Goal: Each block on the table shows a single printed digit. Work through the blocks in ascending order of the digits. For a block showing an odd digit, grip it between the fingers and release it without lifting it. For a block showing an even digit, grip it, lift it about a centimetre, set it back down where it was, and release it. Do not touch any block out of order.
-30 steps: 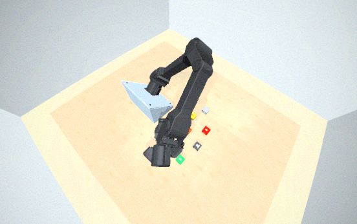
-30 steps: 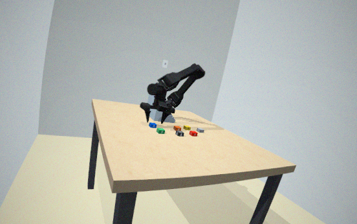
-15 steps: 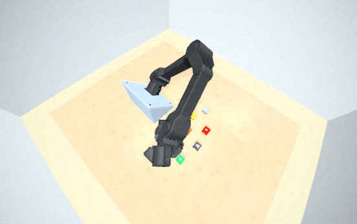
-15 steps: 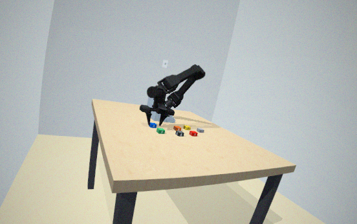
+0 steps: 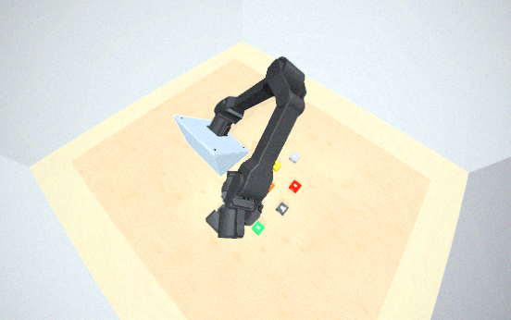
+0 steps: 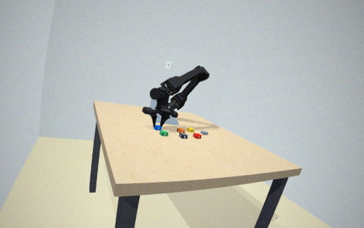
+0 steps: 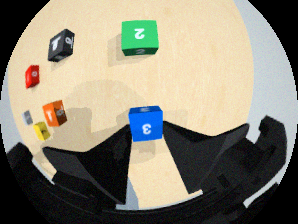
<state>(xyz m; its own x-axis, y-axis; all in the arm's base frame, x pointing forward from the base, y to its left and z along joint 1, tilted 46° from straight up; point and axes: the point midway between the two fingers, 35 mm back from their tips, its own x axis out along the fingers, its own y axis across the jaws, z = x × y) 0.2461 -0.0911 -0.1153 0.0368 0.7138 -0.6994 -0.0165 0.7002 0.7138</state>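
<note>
Now: gripper tip right at the blue block. The rest, counted from my gripper tip: orange block (30 mm ahead, 130 mm to the left); green block (90 mm ahead); dark grey block (110 mm ahead, 100 mm to the left).
</note>
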